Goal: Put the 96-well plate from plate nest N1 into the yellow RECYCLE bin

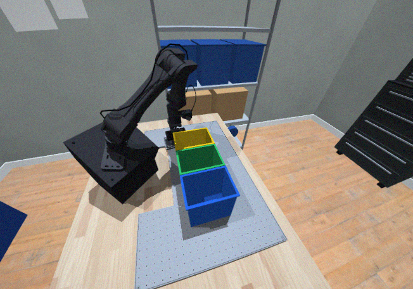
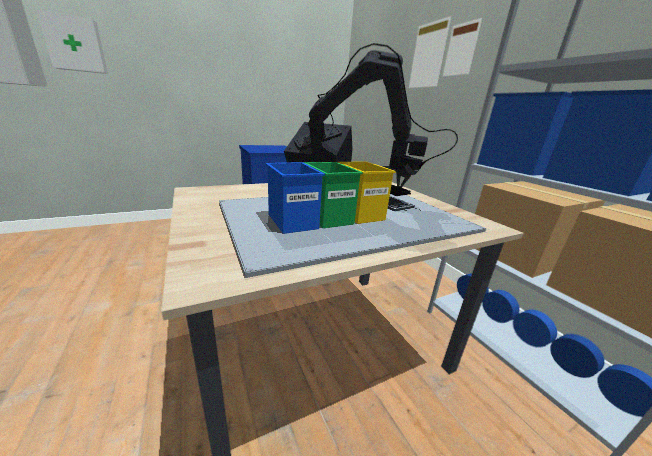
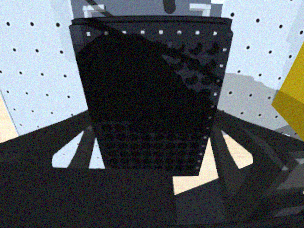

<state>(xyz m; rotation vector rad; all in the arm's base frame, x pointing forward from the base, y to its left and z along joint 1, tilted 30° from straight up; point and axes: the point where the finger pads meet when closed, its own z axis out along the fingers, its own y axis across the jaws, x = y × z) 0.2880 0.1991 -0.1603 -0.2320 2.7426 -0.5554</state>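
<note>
The plate nest N1 is 60 mm below my hand. Round my hand: green returns bin: 70 mm ahead, 340 mm to the right, 20 mm above; yellow recycle bin: 70 mm ahead, 200 mm to the right, 20 mm above; black 96-well plate: right at my hand.
</note>
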